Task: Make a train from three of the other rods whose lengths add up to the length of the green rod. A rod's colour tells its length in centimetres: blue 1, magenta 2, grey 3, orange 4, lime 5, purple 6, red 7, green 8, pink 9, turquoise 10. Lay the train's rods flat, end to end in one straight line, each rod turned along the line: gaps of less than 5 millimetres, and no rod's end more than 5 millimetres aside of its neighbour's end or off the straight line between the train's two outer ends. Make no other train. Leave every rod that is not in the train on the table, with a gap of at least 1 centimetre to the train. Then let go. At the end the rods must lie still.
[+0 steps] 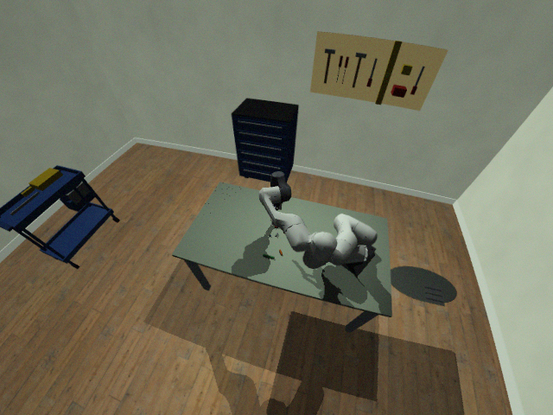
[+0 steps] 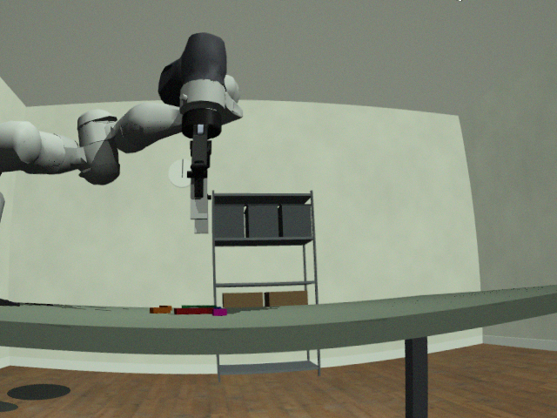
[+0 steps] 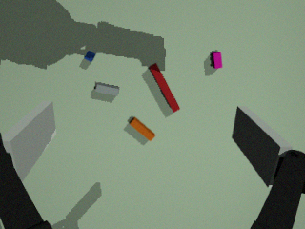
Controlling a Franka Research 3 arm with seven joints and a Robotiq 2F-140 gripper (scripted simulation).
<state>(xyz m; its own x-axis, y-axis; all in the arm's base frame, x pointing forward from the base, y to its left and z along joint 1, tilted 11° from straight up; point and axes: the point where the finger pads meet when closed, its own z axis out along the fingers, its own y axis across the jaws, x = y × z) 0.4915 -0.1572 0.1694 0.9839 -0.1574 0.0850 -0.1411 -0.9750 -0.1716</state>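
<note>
Now: the blue rod 16 cm below my hand, 7 cm to the left of it and 4 cm ahead of it. Round my hand: grey rod 16 cm below, 5 cm to the left, 1 cm behind; then magenta rod 16 cm below, 10 cm to the right, 1 cm ahead; then red rod 16 cm below, 3 cm to the right, 2 cm behind.
</note>
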